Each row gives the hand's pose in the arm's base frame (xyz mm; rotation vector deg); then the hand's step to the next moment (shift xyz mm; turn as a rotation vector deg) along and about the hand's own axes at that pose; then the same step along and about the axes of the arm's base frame.
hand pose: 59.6 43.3 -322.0 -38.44 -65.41 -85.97
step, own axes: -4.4 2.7 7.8 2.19 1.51 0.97
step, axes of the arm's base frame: 2.4 9.0 -0.1 0.72 0.05 2.74
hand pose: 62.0 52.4 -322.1 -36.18 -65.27 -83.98
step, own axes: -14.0 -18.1 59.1 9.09 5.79 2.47
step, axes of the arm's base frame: -26.0 57.5 5.5 2.84 -1.23 10.62
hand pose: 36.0 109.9 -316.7 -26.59 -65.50 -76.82
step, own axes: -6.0 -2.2 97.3 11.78 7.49 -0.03
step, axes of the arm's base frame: -37.4 82.6 35.8 4.87 -4.25 12.37
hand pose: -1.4 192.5 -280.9 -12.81 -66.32 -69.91
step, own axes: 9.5 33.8 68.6 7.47 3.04 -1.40
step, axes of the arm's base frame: -12.6 54.5 53.0 2.48 -4.32 6.49
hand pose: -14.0 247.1 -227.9 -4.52 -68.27 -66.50
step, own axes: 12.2 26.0 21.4 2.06 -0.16 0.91
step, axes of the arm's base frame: 3.4 16.8 31.5 -0.92 -0.89 1.86
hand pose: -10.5 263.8 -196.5 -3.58 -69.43 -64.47
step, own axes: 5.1 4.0 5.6 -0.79 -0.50 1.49
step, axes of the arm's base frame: -1.5 1.9 8.2 -1.33 1.12 -0.23
